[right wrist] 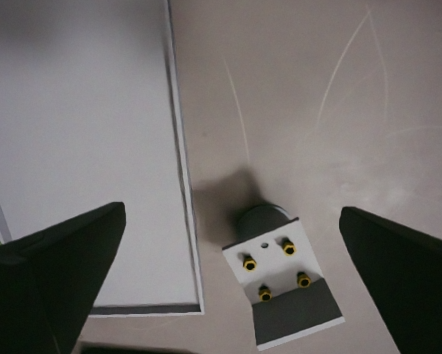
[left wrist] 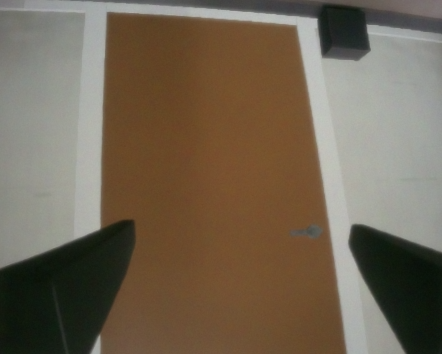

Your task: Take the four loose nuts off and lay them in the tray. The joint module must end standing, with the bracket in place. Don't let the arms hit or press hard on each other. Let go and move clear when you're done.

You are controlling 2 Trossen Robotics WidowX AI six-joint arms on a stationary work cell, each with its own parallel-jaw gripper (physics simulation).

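Places are measured from the left arm's base along level axes (x right, y back, z down), in centimetres.
Where they show: left gripper, fingertip midpoint: (left wrist: 243,232); right gripper, fingertip midpoint: (right wrist: 234,214).
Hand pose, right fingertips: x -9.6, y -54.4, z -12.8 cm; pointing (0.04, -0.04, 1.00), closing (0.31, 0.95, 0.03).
Each offset is from my right fingertips to the top centre of the thing. Level surfaces: height alone.
The joint module @(dz +9.1, dx -7.9, dy +7.1 cm) (right wrist: 256,223) is on the table in the right wrist view, its dark round body partly hidden under a light bracket (right wrist: 272,265). Several brass nuts @(dz +8.9, dx -7.9, dy +4.6 cm) (right wrist: 249,265) @(dz +8.9, dx -5.5, dy +7.1 cm) (right wrist: 288,248) @(dz +8.9, dx -10.5, dy +7.1 cm) (right wrist: 265,295) @(dz +8.9, dx -7.9, dy +9.6 cm) (right wrist: 304,281) sit on studs on the bracket's plate. The pale tray @(dz +14.9, dx -5.2, dy -14.4 cm) (right wrist: 135,150) is at the left, its long rim close beside the module. My right gripper (right wrist: 234,214) is open and empty, high above, with the module low between its fingers and nearer the right one. My left gripper (left wrist: 243,232) is open and empty, facing a door; module, nuts and tray do not show in its view.
A scratched table top @(dz +16.5 cm) (right wrist: 300,75) surrounds the module. A dark thing (right wrist: 135,349) is cut off at the bottom edge of the right wrist view, below the tray's corner. In the left wrist view, a brown door (left wrist: 210,140) and a black box @(dz +10.8, dx +29.8, dy -1.3 cm) (left wrist: 342,32) are in the background.
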